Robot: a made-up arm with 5 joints. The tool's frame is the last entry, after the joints.
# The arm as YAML. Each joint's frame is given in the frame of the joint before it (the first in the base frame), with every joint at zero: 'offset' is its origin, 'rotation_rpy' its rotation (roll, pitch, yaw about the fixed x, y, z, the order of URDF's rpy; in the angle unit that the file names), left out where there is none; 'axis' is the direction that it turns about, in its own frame. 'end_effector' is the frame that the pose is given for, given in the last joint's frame.
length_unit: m
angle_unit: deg
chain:
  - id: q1
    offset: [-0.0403, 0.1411, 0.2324]
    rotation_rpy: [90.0, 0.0, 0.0]
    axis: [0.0, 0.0, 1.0]
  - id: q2
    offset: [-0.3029, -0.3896, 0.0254]
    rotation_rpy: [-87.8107, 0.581, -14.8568]
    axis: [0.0, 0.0, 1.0]
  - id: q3
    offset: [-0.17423, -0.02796, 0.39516]
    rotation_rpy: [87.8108, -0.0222, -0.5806]
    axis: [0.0, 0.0, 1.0]
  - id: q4
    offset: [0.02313, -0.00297, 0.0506]
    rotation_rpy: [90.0, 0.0, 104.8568]
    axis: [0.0, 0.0, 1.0]
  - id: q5
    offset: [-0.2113, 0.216, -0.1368]
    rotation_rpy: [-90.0, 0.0, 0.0]
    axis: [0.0, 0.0, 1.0]
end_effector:
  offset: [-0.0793, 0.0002, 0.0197]
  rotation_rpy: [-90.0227, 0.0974, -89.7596]
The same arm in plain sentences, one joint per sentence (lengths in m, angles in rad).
The arm has five revolute joints in a row. What follows holds with every joint at zero, and every direction is one of the base frame's. The first joint sits 0.0403 m along -x and 0.1411 m along +y and 0.2324 m along +z from the base frame's origin and rotates about -y. The second joint sits 0.3029 m along -x and 0.0254 m along -y and 0.3896 m along -z from the first joint and rotates about the direction (0.256591, -0.038199, 0.965765). The third joint sits 0.0670 m along -x and 0.0448 m along -y and 0.4252 m along +z from the second joint and rotates about -y. The fourth joint sits 0.0216 m along +x and 0.0506 m along -y and 0.0088 m along -z from the third joint and rotates about +x. The fifth joint sits 0.1368 m along -x and 0.2160 m along -y and 0.2113 m along -z from the fourth joint and rotates about -y. The tool frame, which is the frame that the pose is given for, sits 0.0002 m along -x and 0.0197 m along -y and 0.0793 m along -z from the fifth joint; its axes are the base frame's turned by roll -0.0004, pitch -0.0042 and yaw 0.0017 rad (as in URDF: about the fixed x, then y, then z).
